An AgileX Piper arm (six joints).
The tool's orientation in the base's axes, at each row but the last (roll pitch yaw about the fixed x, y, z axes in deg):
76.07, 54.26, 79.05
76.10, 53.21, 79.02
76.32, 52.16, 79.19
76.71, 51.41, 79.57
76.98, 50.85, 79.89
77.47, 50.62, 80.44
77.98, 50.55, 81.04
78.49, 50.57, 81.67
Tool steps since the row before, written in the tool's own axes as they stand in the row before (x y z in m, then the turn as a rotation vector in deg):
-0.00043, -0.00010, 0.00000, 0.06, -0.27, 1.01
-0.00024, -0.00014, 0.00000, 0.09, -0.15, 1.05
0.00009, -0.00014, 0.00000, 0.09, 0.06, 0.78
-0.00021, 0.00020, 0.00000, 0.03, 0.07, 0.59
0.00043, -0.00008, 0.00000, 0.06, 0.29, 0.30
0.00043, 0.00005, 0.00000, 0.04, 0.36, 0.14
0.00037, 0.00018, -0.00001, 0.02, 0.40, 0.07
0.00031, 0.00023, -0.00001, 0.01, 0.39, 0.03
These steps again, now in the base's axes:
-0.00004, -0.00033, 0.00029, 1.03, -0.18, -0.06
-0.00002, -0.00025, 0.00011, 1.06, -0.06, -0.01
0.00002, -0.00006, -0.00015, 0.78, 0.10, 0.08
-0.00004, 0.00003, 0.00029, 0.58, 0.07, 0.10
0.00005, 0.00020, -0.00038, 0.28, 0.26, 0.17
0.00004, 0.00031, -0.00030, 0.11, 0.31, 0.21
0.00001, 0.00037, -0.00018, 0.04, 0.32, 0.24
0.00000, 0.00037, -0.00010, 0.00, 0.31, 0.24

